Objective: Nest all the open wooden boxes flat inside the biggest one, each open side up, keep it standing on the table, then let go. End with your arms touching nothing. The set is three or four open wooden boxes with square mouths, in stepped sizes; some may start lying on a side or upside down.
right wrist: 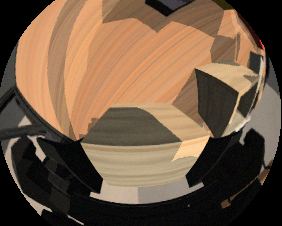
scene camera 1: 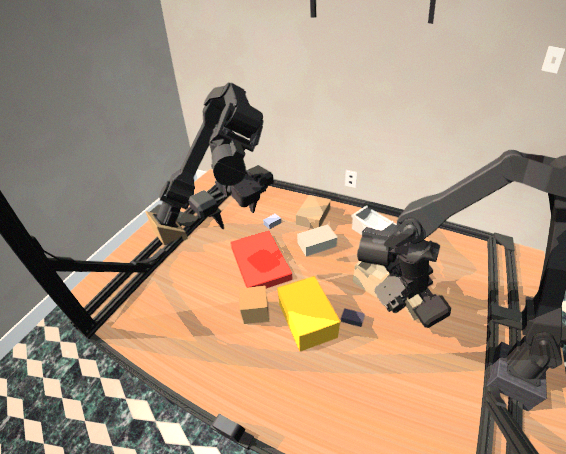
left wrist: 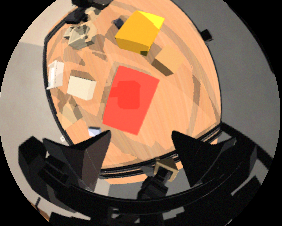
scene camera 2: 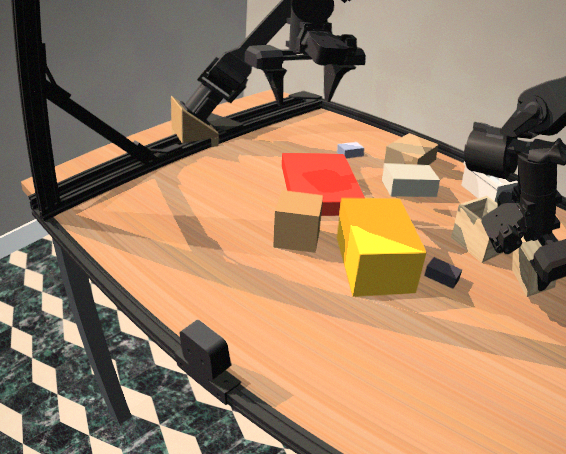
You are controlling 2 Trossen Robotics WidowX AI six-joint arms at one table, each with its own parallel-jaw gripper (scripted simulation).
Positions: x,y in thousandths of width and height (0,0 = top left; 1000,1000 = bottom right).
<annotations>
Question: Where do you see a red block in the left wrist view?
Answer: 466,414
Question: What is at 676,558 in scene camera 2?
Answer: A yellow block.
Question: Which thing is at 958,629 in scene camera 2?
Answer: My right gripper.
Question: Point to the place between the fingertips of my left gripper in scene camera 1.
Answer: At 420,486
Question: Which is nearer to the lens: the white tray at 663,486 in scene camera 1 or the red block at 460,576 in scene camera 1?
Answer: The red block.
</annotations>
